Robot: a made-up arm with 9 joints. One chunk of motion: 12 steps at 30 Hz.
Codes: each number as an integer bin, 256 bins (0 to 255) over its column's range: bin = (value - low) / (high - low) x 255, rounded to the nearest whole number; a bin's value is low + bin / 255 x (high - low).
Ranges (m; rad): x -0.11..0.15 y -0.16..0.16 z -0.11..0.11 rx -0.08..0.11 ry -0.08..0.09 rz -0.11..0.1
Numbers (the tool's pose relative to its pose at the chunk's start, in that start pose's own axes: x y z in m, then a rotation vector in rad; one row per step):
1: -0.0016 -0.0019 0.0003 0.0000 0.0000 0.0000
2: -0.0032 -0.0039 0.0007 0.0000 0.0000 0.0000
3: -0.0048 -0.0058 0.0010 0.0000 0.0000 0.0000
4: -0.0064 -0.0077 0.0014 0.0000 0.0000 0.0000
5: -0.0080 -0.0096 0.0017 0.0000 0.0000 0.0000
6: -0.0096 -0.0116 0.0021 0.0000 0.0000 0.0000
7: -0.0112 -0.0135 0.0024 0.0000 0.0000 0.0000
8: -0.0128 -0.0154 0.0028 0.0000 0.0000 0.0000
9: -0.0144 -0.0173 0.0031 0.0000 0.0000 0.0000
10: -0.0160 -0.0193 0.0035 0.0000 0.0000 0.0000
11: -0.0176 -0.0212 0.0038 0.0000 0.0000 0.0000
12: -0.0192 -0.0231 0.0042 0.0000 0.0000 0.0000
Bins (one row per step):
1: 106 126 128 107 120 134
2: 105 124 128 107 120 134
3: 103 123 129 107 120 134
4: 102 121 129 107 120 134
5: 100 120 129 107 120 134
6: 98 118 130 107 120 134
7: 97 117 130 107 120 134
8: 95 115 131 107 120 134
9: 94 114 131 107 120 134
10: 92 112 132 107 120 134
11: 91 111 132 107 120 134
12: 89 109 132 107 120 134

